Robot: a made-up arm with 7 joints. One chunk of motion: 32 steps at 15 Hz.
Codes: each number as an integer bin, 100 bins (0 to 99) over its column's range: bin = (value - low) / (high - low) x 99, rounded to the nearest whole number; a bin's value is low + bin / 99 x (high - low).
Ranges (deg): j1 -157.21..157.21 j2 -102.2..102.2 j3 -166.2..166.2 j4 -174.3..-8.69 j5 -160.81..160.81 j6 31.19..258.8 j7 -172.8..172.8
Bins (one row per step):
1: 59 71 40 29 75 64 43
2: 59 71 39 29 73 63 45
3: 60 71 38 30 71 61 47
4: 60 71 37 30 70 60 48
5: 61 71 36 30 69 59 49
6: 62 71 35 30 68 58 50
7: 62 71 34 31 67 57 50
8: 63 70 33 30 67 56 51
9: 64 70 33 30 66 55 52
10: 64 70 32 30 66 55 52
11: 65 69 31 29 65 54 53
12: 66 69 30 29 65 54 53
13: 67 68 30 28 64 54 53
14: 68 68 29 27 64 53 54
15: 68 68 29 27 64 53 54
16: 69 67 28 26 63 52 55
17: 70 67 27 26 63 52 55
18: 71 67 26 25 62 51 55
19: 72 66 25 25 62 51 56
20: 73 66 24 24 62 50 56
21: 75 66 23 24 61 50 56
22: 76 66 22 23 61 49 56
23: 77 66 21 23 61 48 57
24: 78 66 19 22 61 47 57
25: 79 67 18 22 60 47 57
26: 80 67 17 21 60 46 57
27: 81 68 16 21 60 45 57
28: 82 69 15 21 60 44 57
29: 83 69 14 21 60 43 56
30: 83 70 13 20 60 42 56
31: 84 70 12 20 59 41 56
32: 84 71 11 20 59 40 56
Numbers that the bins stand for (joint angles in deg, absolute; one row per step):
1: 30.17 44.39 -31.90 -125.79 82.84 178.33 -22.69
2: 30.17 44.39 -35.25 -125.79 76.34 176.03 -15.71
3: 33.35 44.39 -38.61 -124.12 69.85 171.43 -8.73
4: 33.35 44.39 -41.97 -124.12 66.60 169.14 -5.24
5: 36.52 44.39 -45.33 -124.12 63.35 166.84 -1.75
6: 39.70 44.39 -48.68 -124.12 60.10 164.54 1.75
7: 39.70 44.39 -52.04 -122.44 56.85 162.24 1.75
8: 42.88 42.33 -55.40 -124.12 56.85 159.94 5.24
9: 46.05 42.33 -55.40 -124.12 53.60 157.64 8.73
10: 46.05 42.33 -58.76 -124.12 53.60 157.64 8.73
11: 49.23 40.26 -62.12 -125.79 50.35 155.34 12.22
12: 52.40 40.26 -65.47 -125.79 50.35 155.34 12.22
13: 55.58 38.20 -65.47 -127.46 47.11 155.34 12.22
14: 58.76 38.20 -68.83 -129.13 47.11 153.04 15.71
15: 58.76 38.20 -68.83 -129.13 47.11 153.04 15.71
16: 61.93 36.13 -72.19 -130.81 43.86 150.74 19.20
17: 65.11 36.13 -75.55 -130.81 43.86 150.74 19.20
18: 68.28 36.13 -78.90 -132.48 40.61 148.44 19.20
19: 71.46 34.07 -82.26 -132.48 40.61 148.44 22.69
20: 74.64 34.07 -85.62 -134.15 40.61 146.14 22.69
21: 80.99 34.07 -88.98 -134.15 37.36 146.14 22.69
22: 84.16 34.07 -92.33 -135.82 37.36 143.85 22.69
23: 87.34 34.07 -95.69 -135.82 37.36 141.55 26.18
24: 90.51 34.07 -102.41 -137.50 37.36 139.25 26.18
25: 93.69 36.13 -105.76 -137.50 34.11 139.25 26.18
26: 96.87 36.13 -109.12 -139.17 34.11 136.95 26.18
27: 100.04 38.20 -112.48 -139.17 34.11 134.65 26.18
28: 103.22 40.26 -115.84 -139.17 34.11 132.35 26.18
29: 106.39 40.26 -119.19 -139.17 34.11 130.05 22.69
30: 106.39 42.33 -122.55 -140.84 34.11 127.75 22.69
31: 109.57 42.33 -125.91 -140.84 30.86 125.45 22.69
32: 109.57 44.39 -129.27 -140.84 30.86 123.15 22.69

